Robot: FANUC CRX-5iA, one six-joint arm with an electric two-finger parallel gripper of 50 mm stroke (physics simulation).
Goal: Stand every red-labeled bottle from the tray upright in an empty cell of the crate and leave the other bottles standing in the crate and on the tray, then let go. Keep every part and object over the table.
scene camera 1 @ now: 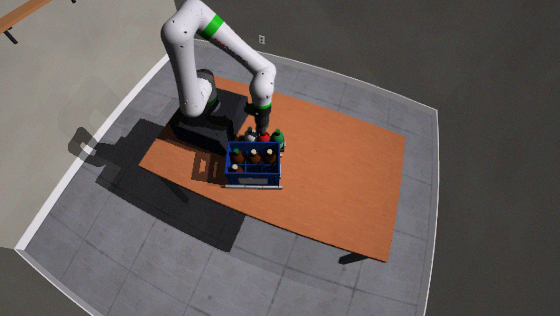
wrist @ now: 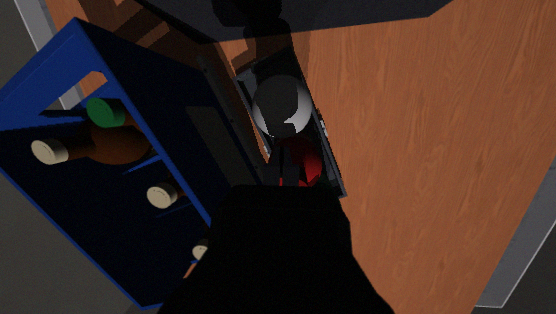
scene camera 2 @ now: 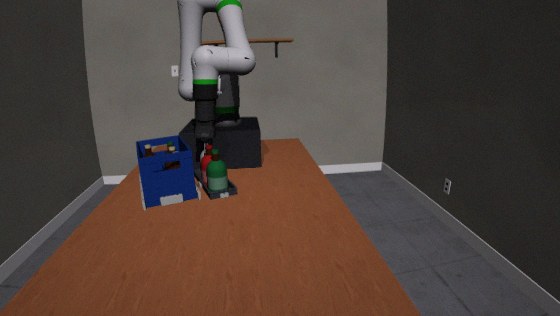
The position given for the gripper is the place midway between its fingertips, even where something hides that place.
Note:
In view: the gripper [wrist: 281,155] and a red-labeled bottle [wrist: 303,152].

